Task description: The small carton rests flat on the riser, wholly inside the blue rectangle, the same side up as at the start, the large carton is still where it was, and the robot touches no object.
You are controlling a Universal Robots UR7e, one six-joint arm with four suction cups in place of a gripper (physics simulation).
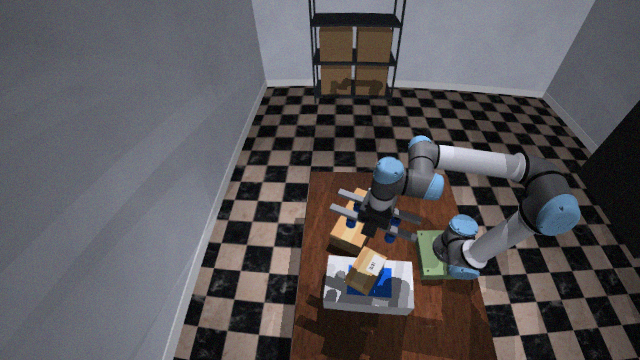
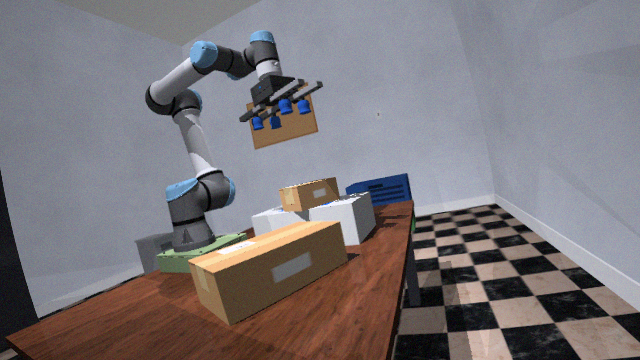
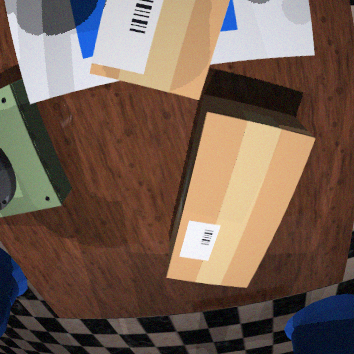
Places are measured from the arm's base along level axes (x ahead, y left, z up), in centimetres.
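Pixels of known places: hand, its tool point: [image 2: 281, 120] [image 3: 163, 242]; arm's base, origin of its link: [image 1: 447, 248] [image 2: 195, 245].
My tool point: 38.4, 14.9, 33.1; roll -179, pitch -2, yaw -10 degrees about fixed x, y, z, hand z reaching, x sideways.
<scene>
Ahead of a thing's pixels: the offset from my tool point to its top centre, as dx, dy, dz. Level surfaces: height alone.
The small carton @(-1.2, +7.9, -19.8) [image 1: 361, 272] [image 2: 307, 195] [image 3: 170, 45] rests on the white riser @(-3.7, +10.5, -27.2) [image 1: 406, 270] [image 2: 337, 217] [image 3: 270, 40], label side up, turned at an angle over the blue rectangle @(-3.7, +10.5, -27.2) [image 1: 385, 287] [image 3: 229, 22]. Blue shows on both sides of it. Its bottom edges are partly hidden, so I cannot tell whether it is wholly inside. The large carton @(+6.6, -22.0, -29.2) [image 1: 345, 237] [image 2: 250, 292] [image 3: 240, 200] lies on the table beside the riser, apart from it. My gripper [image 1: 373, 221] [image 2: 280, 114] is open, its four blue cups empty, high above the table and clear of both cartons.
The arm stands on a green base [image 1: 427, 250] [image 2: 172, 262] [image 3: 30, 165] at one side of the wooden table @(dz -39.2) [image 1: 425, 320]. A blue crate [image 2: 382, 190] is beyond the riser. A shelf rack [image 1: 356, 20] with boxes stands by the far wall.
</scene>
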